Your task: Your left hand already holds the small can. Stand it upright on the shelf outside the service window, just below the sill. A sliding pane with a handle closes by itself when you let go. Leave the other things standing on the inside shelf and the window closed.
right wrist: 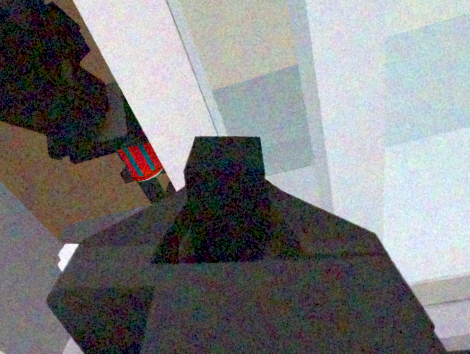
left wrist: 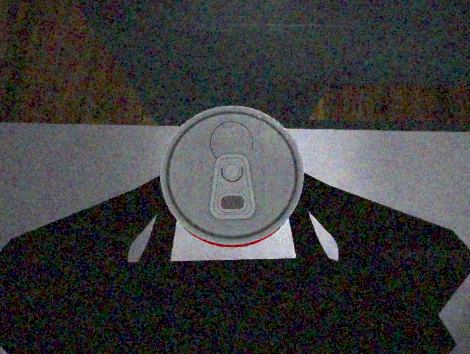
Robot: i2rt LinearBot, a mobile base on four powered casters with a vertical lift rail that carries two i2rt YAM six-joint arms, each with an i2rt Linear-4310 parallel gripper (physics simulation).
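Frame: origin at the left arm's base, x right, y back, z down, level; metres.
Seen in the pictures: left gripper, between the fingertips: [right wrist: 133, 142] [left wrist: 232, 179]; right gripper, between the fingertips: [right wrist: 228, 185].
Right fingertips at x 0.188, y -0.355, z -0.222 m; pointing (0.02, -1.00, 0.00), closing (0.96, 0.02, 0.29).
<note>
Pixels of each thing's top centre, then the offset from my right fingertips to it. "spot": a spot on its surface instead. Level surfaces: height alone.
- small can, centre of its top: [left wrist: 230, 169] [right wrist: 120, 122] dx -0.157, dy -0.245, dz +0.011 m
- pale shelf surface, height of its surface: dz +0.241 m
- small white end, a spot on its surface: [right wrist: 67, 256] spot: dx -0.085, dy +0.020, dz +0.001 m
The small can [left wrist: 231, 142] [right wrist: 139, 159] is upright in my left gripper [left wrist: 232, 179] [right wrist: 133, 142]; its silver lid and pull tab face the left wrist camera, and its red side with teal stripes shows in the right wrist view. The left gripper is shut on it, over a pale shelf surface [left wrist: 380, 165]. Whether the can's base touches the shelf is hidden. My right gripper [right wrist: 228, 185] is shut on the pane's handle, which its fingers mostly hide; a small white end [right wrist: 67, 256] shows beside the gripper's body.
A broad white upright strip [right wrist: 145, 75] of the window stands between the two grippers in the right wrist view. Pale, see-through surfaces [right wrist: 350, 100] lie to its right. Brown floor [left wrist: 40, 60] [right wrist: 90, 192] shows beyond the shelf's edge. The left arm [right wrist: 50, 85] fills the upper left.
</note>
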